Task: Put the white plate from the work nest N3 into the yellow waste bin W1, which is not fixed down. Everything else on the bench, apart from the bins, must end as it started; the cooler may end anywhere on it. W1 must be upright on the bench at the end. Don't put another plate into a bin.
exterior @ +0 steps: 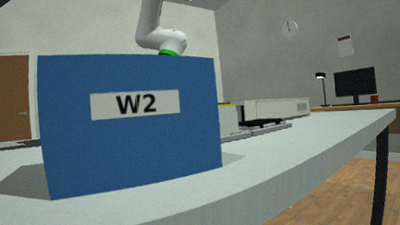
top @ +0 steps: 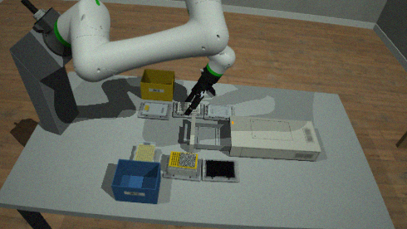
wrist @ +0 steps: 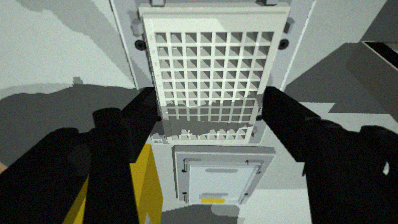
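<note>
Right now my hand is 2 cm above the white plate. Also, from my hand: drawer (20 cm to the right, 13 cm ahead); yellow waste bin W1 (19 cm behind, 13 cm to the left); beige instrument box (28 cm ahead, 20 cm to the right).
</note>
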